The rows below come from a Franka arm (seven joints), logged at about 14 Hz.
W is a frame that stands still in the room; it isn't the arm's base.
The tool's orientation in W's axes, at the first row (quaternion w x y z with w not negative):
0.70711 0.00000 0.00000 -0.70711
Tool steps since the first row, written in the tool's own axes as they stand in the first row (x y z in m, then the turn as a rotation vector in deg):
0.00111 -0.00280 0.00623 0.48 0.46 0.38
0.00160 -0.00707 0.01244 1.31 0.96 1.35
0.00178 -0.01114 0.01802 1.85 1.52 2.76
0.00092 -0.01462 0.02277 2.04 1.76 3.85
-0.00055 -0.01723 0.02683 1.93 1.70 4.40
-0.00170 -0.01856 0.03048 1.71 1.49 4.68
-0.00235 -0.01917 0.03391 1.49 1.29 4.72
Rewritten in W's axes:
-0.00280 -0.00111 0.00623 0.46 -0.48 0.38
-0.00707 -0.00160 0.01244 0.96 -1.31 1.35
-0.01114 -0.00178 0.01802 1.52 -1.85 2.76
-0.01462 -0.00092 0.02277 1.76 -2.04 3.85
-0.01723 0.00055 0.02683 1.70 -1.93 4.40
-0.01856 0.00170 0.03048 1.49 -1.71 4.68
-0.01917 0.00235 0.03391 1.29 -1.49 4.72

